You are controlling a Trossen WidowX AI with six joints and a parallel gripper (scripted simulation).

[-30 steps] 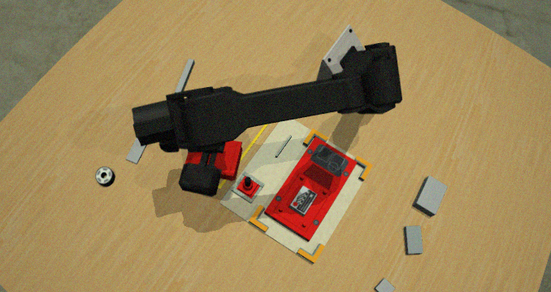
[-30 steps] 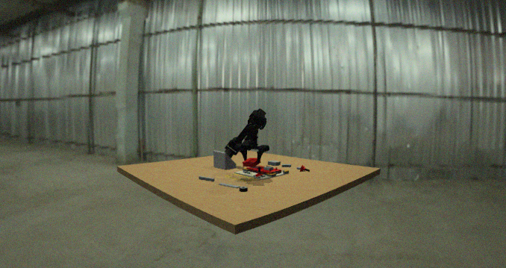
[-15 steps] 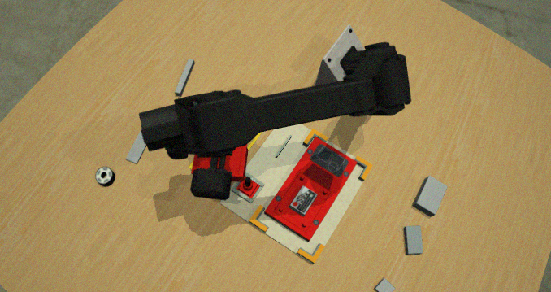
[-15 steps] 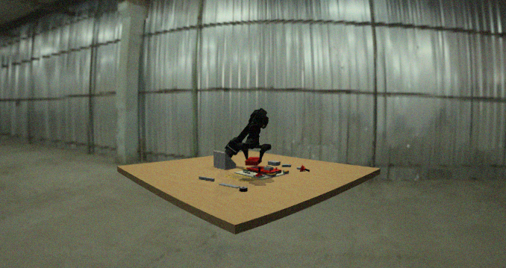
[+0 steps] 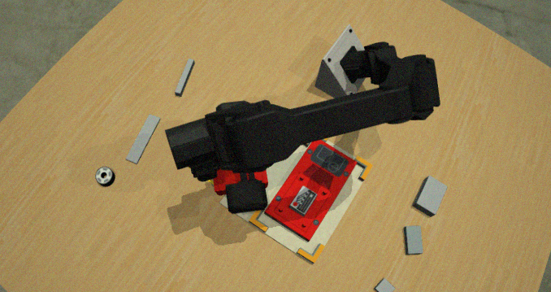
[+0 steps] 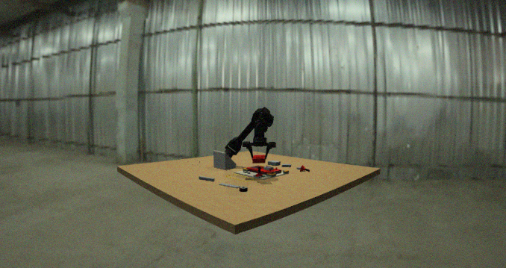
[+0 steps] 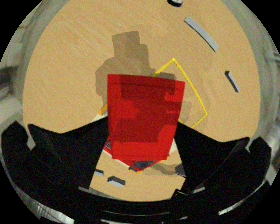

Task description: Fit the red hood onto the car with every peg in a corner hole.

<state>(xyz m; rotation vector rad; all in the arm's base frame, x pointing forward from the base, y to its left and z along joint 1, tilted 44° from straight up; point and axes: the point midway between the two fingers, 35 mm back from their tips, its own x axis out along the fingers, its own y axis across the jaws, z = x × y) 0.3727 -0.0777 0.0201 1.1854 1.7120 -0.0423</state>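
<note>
Now: gripper tip 130 mm to the right of the grey engine block, 80 mm above it and 50 mm past it. The rest, counted from my gripper tip: red hood 10 mm above.
</note>
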